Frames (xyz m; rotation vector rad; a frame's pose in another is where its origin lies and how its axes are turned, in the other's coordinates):
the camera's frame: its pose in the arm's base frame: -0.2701 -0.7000 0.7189 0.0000 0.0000 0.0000
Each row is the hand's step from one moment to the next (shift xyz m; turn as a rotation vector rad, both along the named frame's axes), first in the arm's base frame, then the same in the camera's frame.
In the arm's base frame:
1: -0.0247 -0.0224 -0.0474 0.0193 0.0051 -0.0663
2: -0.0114 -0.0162 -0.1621 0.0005 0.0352 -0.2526
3: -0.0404 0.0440 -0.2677 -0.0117 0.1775 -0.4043
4: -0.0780 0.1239 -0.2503 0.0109 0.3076 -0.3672
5: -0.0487 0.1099 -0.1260 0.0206 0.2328 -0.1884
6: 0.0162 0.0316 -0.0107 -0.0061 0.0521 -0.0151
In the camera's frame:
1: -0.0247 -0.0224 -0.0474 0.0193 0.0051 -0.0663
2: -0.0114 -0.0162 -0.1621 0.0005 0.0352 -0.2526
3: -0.0404 0.0440 -0.2677 -0.0117 0.1775 -0.4043
4: -0.0780 0.1239 -0.2503 0.0109 0.3076 -0.3672
5: -0.0487 0.1099 -0.1260 0.0206 0.2328 -0.1884
6: 0.0162 0.0316 -0.0107 -0.0061 0.0521 -0.0151

